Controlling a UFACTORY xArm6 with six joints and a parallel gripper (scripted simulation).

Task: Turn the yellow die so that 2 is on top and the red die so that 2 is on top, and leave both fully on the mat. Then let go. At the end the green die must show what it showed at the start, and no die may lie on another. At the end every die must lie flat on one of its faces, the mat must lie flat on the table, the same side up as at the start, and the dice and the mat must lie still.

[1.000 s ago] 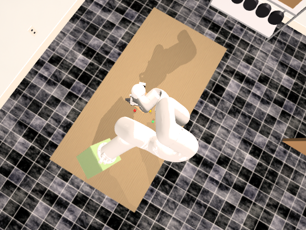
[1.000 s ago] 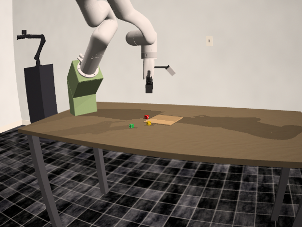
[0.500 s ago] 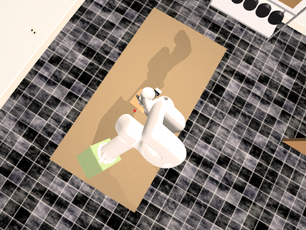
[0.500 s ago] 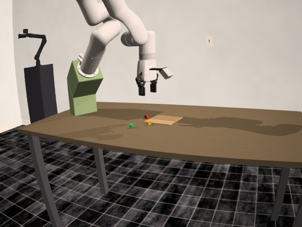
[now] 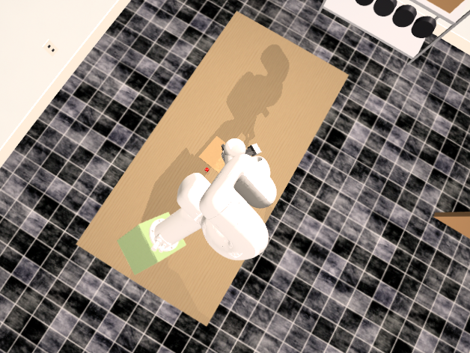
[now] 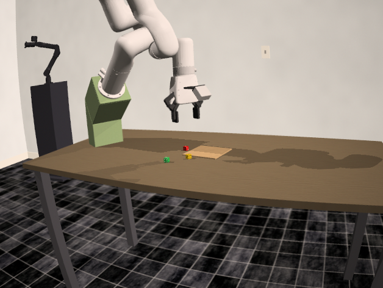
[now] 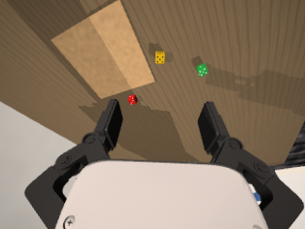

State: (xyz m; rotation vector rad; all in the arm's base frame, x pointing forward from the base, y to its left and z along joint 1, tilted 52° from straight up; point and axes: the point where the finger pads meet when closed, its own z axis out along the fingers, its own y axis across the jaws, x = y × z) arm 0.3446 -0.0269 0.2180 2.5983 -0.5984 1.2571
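My hand is 14 cm above the yellow die. Round my hand: red die 4 cm behind, 11 cm to the left, 14 cm below; then green die 7 cm behind, 5 cm to the right, 14 cm below; then tan mat 5 cm ahead, 8 cm to the left, 15 cm below.
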